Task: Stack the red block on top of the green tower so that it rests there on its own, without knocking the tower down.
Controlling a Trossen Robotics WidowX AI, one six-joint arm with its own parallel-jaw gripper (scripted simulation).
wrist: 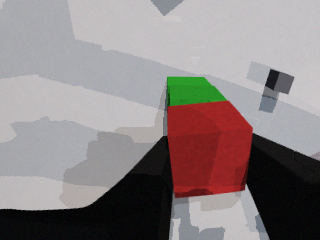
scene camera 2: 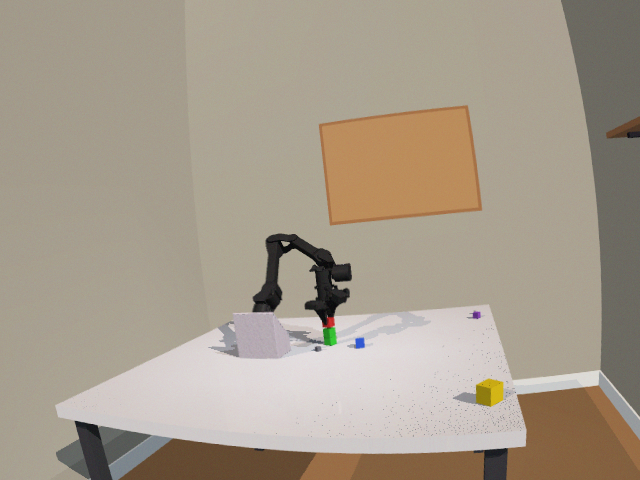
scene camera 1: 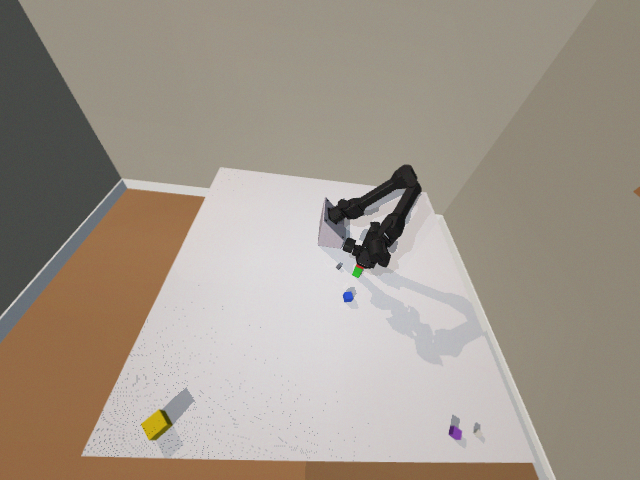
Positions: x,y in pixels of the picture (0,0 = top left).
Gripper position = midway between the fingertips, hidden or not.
The gripper (scene camera 2: pixel 328 323) carries a red block (wrist: pixel 210 143).
